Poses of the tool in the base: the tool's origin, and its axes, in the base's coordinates. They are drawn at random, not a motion.
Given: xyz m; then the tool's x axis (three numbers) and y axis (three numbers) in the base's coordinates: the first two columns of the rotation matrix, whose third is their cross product.
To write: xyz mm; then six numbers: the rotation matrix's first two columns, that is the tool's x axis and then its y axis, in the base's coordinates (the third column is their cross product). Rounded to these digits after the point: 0 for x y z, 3 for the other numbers.
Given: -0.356 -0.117 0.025 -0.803 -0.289 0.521 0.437 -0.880 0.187
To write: -356 -117 25 -0.803 -0.289 0.521 0.437 -0.880 0.187
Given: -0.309 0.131 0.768 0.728 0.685 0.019 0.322 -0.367 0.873
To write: -309 131 768 0.728 0.685 0.019 0.322 -0.367 0.873
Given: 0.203 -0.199 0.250 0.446 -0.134 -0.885 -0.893 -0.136 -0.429
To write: 203 -199 250 0.446 -0.134 -0.885 -0.893 -0.136 -0.429
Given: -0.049 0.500 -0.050 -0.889 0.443 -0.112 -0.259 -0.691 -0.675
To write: -49 500 -50 -0.889 0.443 -0.112 -0.259 -0.691 -0.675
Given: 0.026 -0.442 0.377 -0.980 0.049 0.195 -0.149 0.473 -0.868
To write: 26 -442 377 -0.980 0.049 0.195 -0.149 0.473 -0.868
